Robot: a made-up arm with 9 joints. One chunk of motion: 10 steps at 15 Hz.
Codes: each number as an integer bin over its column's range. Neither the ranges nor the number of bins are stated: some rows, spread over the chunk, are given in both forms.
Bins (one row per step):
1: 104 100 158 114 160 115 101 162 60
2: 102 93 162 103 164 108 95 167 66
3: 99 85 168 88 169 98 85 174 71
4: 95 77 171 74 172 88 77 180 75
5: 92 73 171 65 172 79 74 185 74
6: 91 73 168 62 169 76 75 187 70
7: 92 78 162 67 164 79 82 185 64
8: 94 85 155 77 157 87 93 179 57
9: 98 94 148 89 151 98 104 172 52
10: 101 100 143 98 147 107 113 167 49
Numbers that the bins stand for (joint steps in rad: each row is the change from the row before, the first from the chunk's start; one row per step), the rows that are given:
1: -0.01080 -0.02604 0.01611 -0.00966 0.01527 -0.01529 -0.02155 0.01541 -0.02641
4: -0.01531 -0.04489 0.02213 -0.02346 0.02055 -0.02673 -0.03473 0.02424 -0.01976
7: -0.01682 -0.04407 0.01796 -0.02588 0.01703 -0.03054 -0.03198 0.02669 -0.02464
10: -0.01230 -0.02604 0.00917 -0.01518 0.00956 -0.01868 -0.01496 0.01786 -0.03129
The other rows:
2: -0.01180 -0.03178 0.01796 -0.01345 0.01703 -0.01826 -0.02484 0.01786 -0.02375
3: -0.01331 -0.03833 0.02074 -0.01863 0.01923 -0.02249 -0.03033 0.02129 -0.02154
5: -0.01682 -0.04817 0.02213 -0.02657 0.02055 -0.03054 -0.03637 0.02669 -0.02021
6: -0.01732 -0.04817 0.02074 -0.02760 0.01923 -0.03181 -0.03582 0.02767 -0.02198
8: -0.01582 -0.03833 0.01473 -0.02243 0.01396 -0.02715 -0.02594 0.02375 -0.02774
9: -0.01381 -0.03096 0.01149 -0.01829 0.01132 -0.02249 -0.01990 0.02031 -0.02996

